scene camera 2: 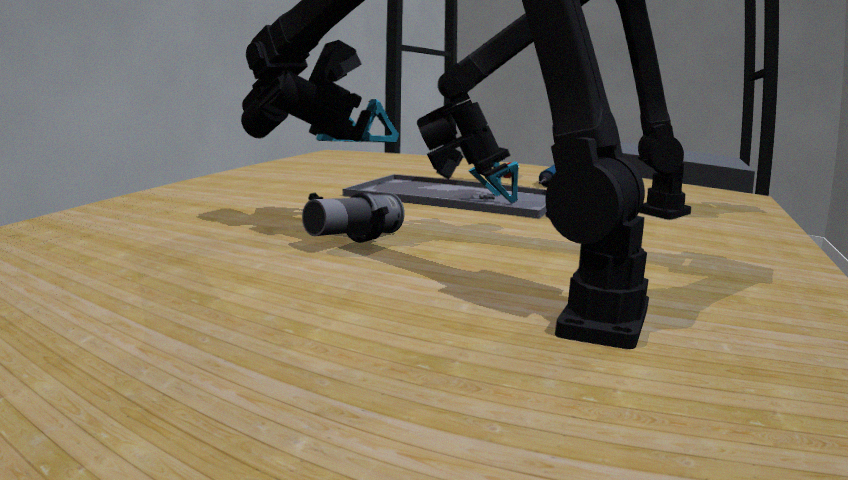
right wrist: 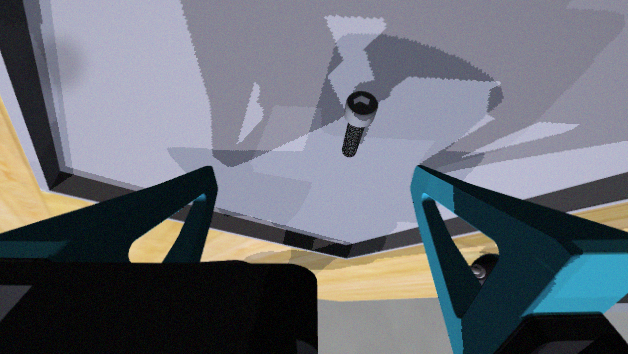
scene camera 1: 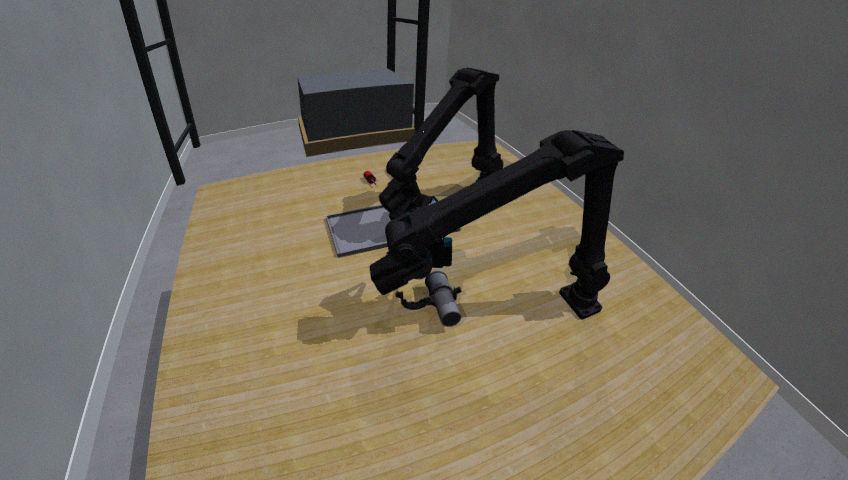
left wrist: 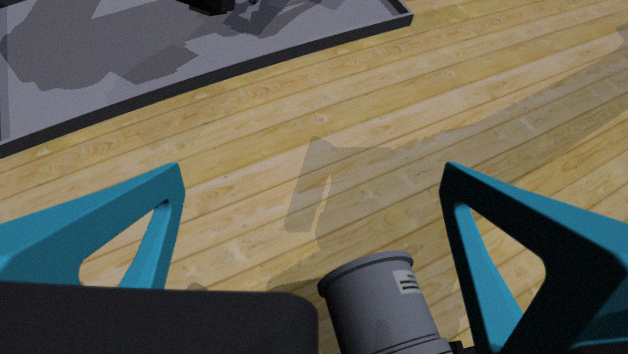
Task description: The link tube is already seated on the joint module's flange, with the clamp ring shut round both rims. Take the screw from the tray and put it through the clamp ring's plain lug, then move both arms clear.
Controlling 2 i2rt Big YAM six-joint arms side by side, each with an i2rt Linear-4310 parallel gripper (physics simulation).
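Places are measured from the left arm's base along level axes (x ahead, y left, z up), in centimetres.
Pixels of known places: left gripper, fingertip midpoint: (scene camera 2: 379, 138) (left wrist: 312, 177); right gripper, fingertip midpoint: (scene camera 2: 506, 198) (right wrist: 313, 176); left arm's base at its link origin: (scene camera 2: 604, 321) (scene camera 1: 579, 301); right arm's base at its link origin: (scene camera 2: 664, 212).
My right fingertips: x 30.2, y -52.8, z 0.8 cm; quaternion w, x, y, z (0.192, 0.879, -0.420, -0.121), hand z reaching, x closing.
Observation:
For each thing: its top centre in the pictures, then the offset to it from my right fingertips. "spot": a spot on its surface instead.
- grey link tube at its top centre: (scene camera 2: 340, 191) (scene camera 1: 447, 295) dx +9.7, dy +43.1, dz +7.2 cm
- joint module at its top centre: (left wrist: 400, 314) (scene camera 2: 375, 187) (scene camera 1: 439, 276) dx +8.5, dy +35.7, dz +6.8 cm
- black clamp ring at a spot on its surface: (scene camera 2: 364, 223) spot: dx +7.0, dy +41.1, dz +2.5 cm
- screw at its top centre: (right wrist: 354, 146) (scene camera 2: 487, 193) dx +3.8, dy +1.1, dz +0.7 cm
- tray at its top centre: (scene camera 2: 456, 189) (scene camera 1: 391, 220) dx +11.1, dy +0.1, dz +0.8 cm
- red tool at its top centre: (scene camera 1: 371, 175) dx +10.6, dy -31.0, dz +2.6 cm
- blue tool at a spot on its surface: (scene camera 2: 546, 173) spot: dx -2.4, dy -22.3, dz +2.7 cm
The grey link tube (scene camera 1: 447, 309) (scene camera 2: 333, 215) and the joint module (scene camera 1: 437, 278) (scene camera 2: 390, 208) (left wrist: 382, 310) lie on their side on the table, in line end to end. The black clamp ring (scene camera 1: 440, 291) (scene camera 2: 364, 223) is round the middle; a curved black part stands out from it in scene camera 1, so it looks open. The screw (right wrist: 359, 117) (scene camera 2: 484, 196) lies in the tray (scene camera 1: 360, 237) (scene camera 2: 476, 208) (left wrist: 225, 79) (right wrist: 240, 223). My left gripper (left wrist: 312, 177) (scene camera 2: 380, 137) is open and empty, above the table near the module. My right gripper (right wrist: 313, 176) (scene camera 2: 504, 197) is open and empty, low over the tray by the screw.
A red tool (scene camera 1: 369, 176) lies beyond the tray. A blue tool (scene camera 2: 546, 173) lies near the tray's right end in scene camera 2. A dark block (scene camera 1: 357, 107) on a wooden base stands behind the table. The right arm reaches over the tray.

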